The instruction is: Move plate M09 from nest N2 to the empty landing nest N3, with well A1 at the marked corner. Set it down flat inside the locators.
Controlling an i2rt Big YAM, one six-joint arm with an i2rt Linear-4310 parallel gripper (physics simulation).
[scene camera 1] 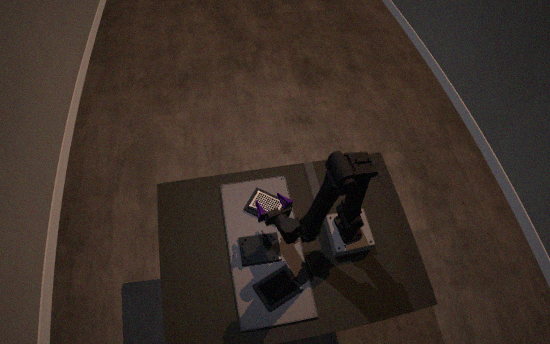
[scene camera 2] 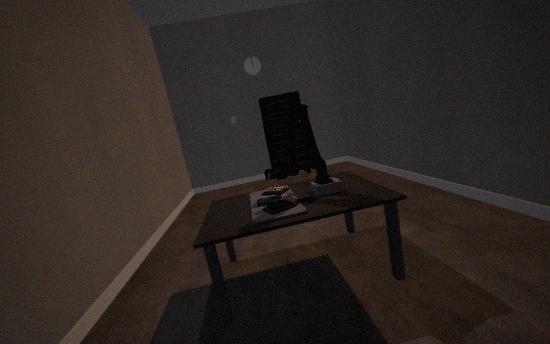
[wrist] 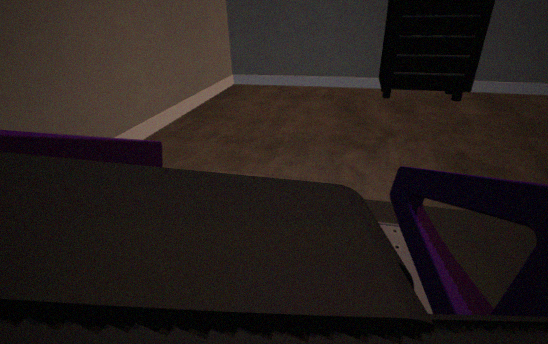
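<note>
A pale plate with a grid of wells (scene camera 1: pixel 264 199) (scene camera 2: pixel 276 190) sits in a dark nest (scene camera 1: pixel 249 208) at the far end of the light board (scene camera 1: pixel 232 201). Its label and well A1 cannot be read. A dark flat nest or block (scene camera 1: pixel 252 250) lies mid-board. A dark nest with a raised rim and a dark recess (scene camera 1: pixel 274 289) (scene camera 2: pixel 280 206) lies turned at the near end. Nest labels are unreadable. My gripper (scene camera 1: pixel 268 198) (wrist: pixel 283 170) is open and empty, its purple fingers apart above the plate in scene camera 1's view; the plate does not show in the wrist view.
The board lies on a dark table (scene camera 1: pixel 190 240) (scene camera 2: pixel 225 220). The arm's base stands on a pale block (scene camera 1: pixel 353 248) (scene camera 2: pixel 327 188) beside the board. The arm arches over the board's side and casts shadows. A black slatted cabinet (scene camera 2: pixel 277 130) (wrist: pixel 435 45) stands beyond.
</note>
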